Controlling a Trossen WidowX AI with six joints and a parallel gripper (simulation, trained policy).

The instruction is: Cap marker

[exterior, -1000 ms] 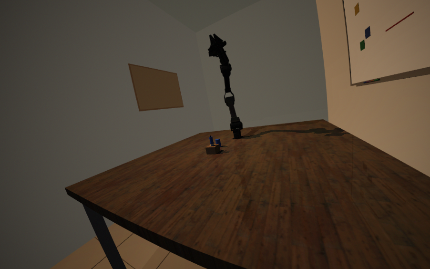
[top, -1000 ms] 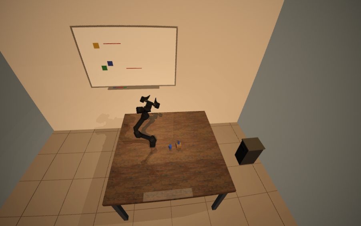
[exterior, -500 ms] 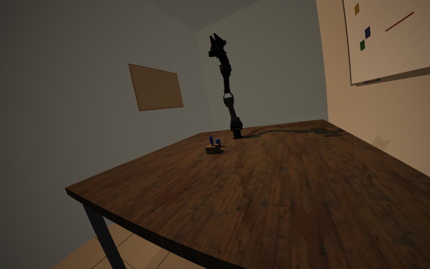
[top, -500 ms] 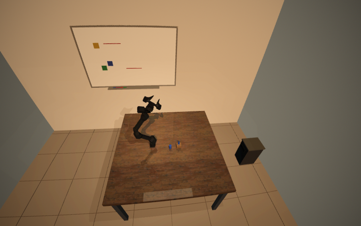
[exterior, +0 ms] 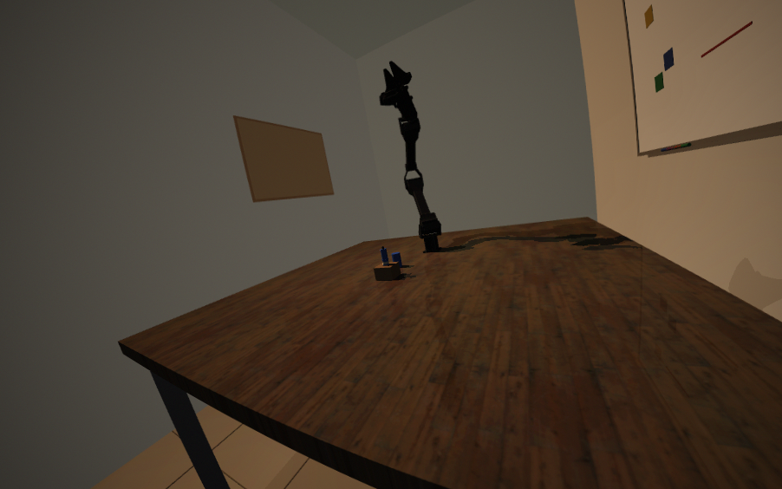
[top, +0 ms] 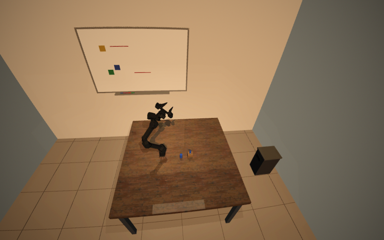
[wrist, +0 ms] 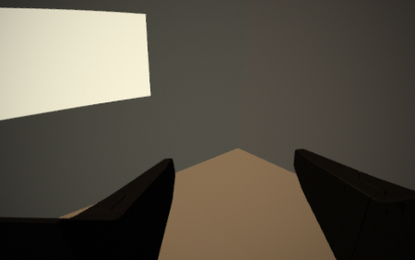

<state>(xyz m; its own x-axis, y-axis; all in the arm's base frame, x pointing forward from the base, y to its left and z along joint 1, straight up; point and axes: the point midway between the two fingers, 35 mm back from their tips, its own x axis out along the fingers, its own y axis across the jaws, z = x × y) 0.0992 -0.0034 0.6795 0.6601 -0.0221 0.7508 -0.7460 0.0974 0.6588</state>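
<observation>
Now: the blue cap 100 mm ahead of my gripper tip, 50 mm to the right of it and 680 mm below it. From my gripper tip the other things lie so: tan holder block (210 mm ahead, 40 mm to the right, 690 mm below).
</observation>
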